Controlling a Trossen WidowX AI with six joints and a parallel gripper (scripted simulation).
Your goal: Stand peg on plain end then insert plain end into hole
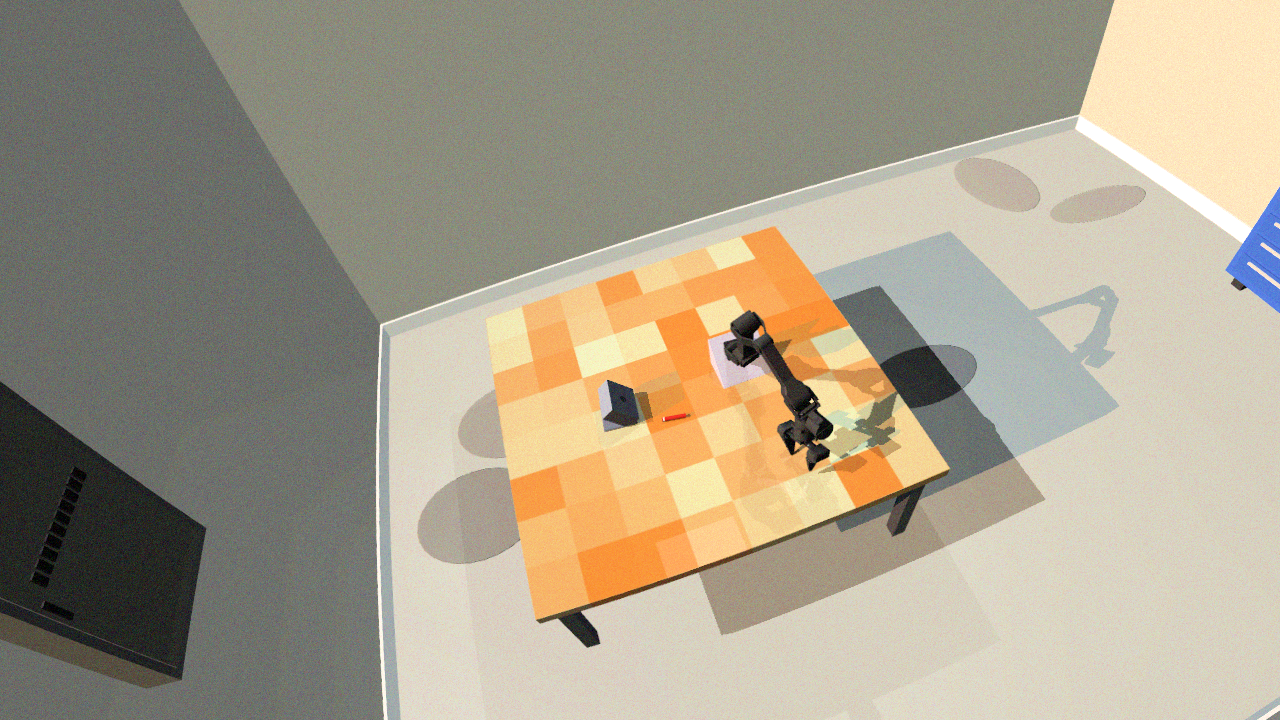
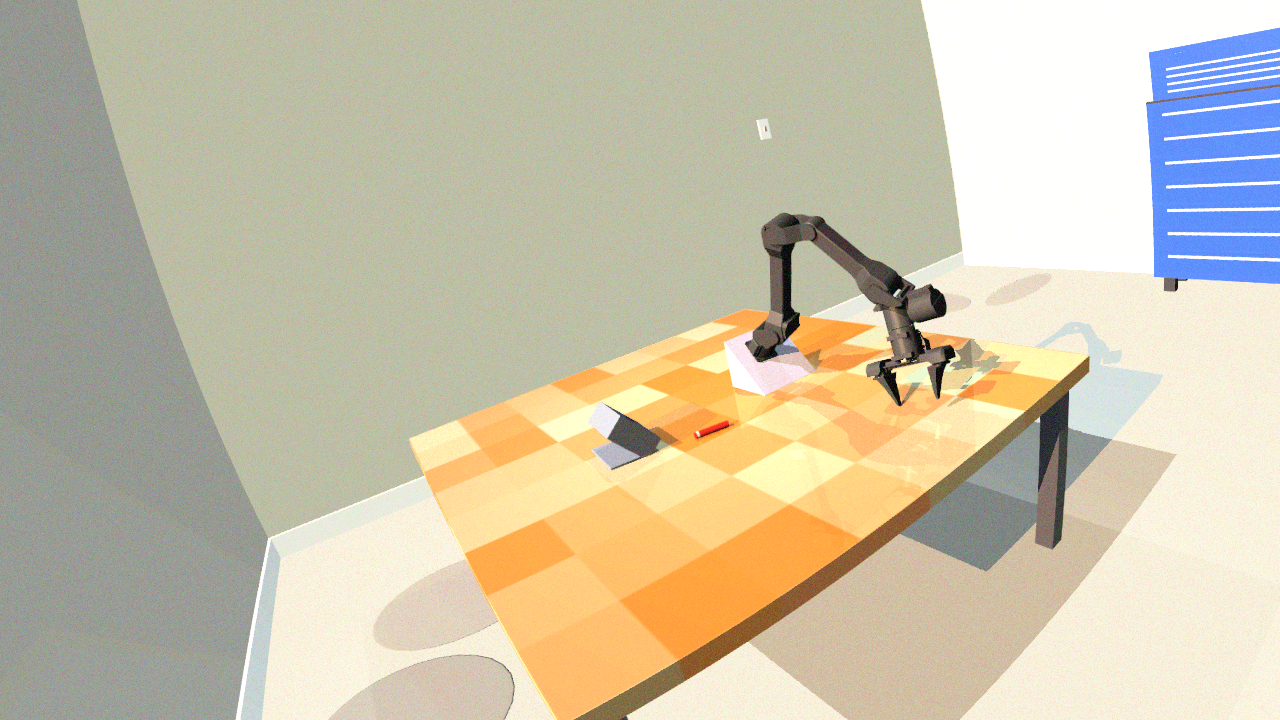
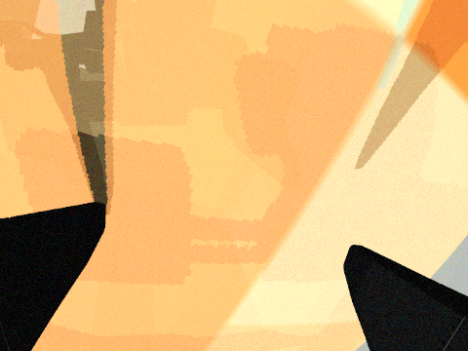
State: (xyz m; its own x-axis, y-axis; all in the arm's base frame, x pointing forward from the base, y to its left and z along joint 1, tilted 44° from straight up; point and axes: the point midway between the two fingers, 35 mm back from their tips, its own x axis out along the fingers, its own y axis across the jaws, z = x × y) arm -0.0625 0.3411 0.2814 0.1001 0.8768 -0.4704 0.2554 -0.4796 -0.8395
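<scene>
The red peg lies 34 cm ahead of my gripper tip, 31 cm to the right of it and 1 cm below it. Round my gripper tip: dark sloped panel (49 cm ahead, 40 cm to the right, 3 cm above).
</scene>
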